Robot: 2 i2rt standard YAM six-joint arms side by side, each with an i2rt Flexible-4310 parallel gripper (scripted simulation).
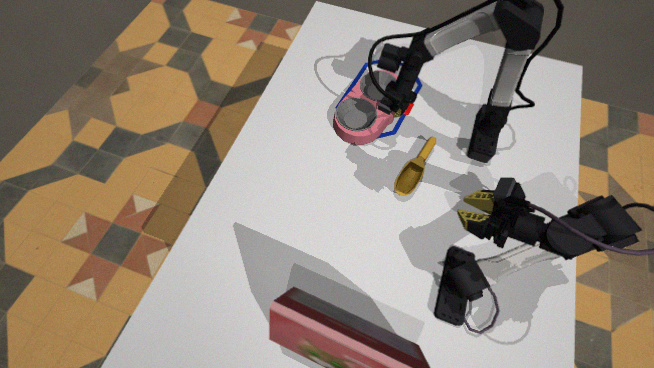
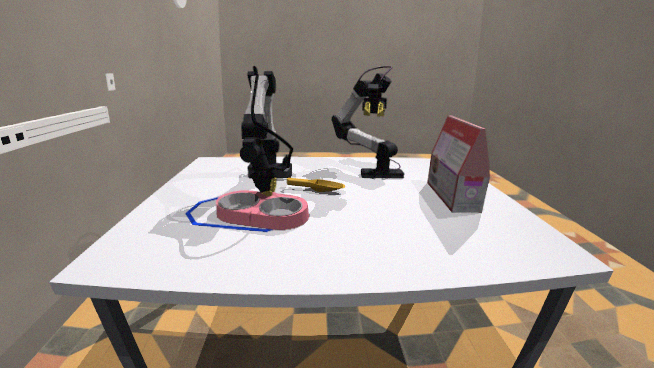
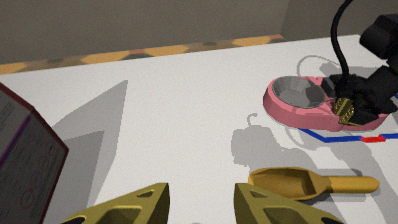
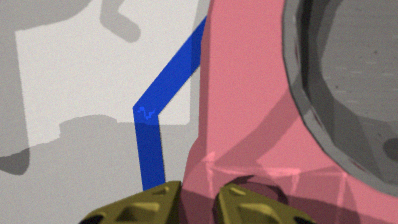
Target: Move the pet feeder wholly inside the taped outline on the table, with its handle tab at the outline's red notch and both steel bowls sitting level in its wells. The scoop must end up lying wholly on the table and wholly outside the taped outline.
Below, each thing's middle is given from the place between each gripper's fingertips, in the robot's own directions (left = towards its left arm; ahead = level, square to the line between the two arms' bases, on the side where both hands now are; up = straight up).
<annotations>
My right gripper is now 80 mm short of the pink pet feeder (image 2: 252, 216), 30 mm above it and 20 mm to the left of it. The rest, counted from my right hand: yellow scoop (image 1: 412, 172) 180 mm to the left, 120 mm behind, 20 mm below; then food bag (image 2: 459, 173) 720 mm to the left, 100 mm above, 70 mm behind; then blue taped outline (image 4: 182, 65) 90 mm to the right, 60 mm ahead, 40 mm below.
Right now the yellow scoop is 28 cm below my left hand (image 1: 460, 205), 21 cm to the right of it and 9 cm ahead of it. From my left hand the other things lie so: food bag (32 cm to the left, 16 cm below, 14 cm ahead); then blue taped outline (49 cm to the right, 30 cm below, 28 cm ahead); then pink pet feeder (42 cm to the right, 29 cm below, 29 cm ahead).
</annotations>
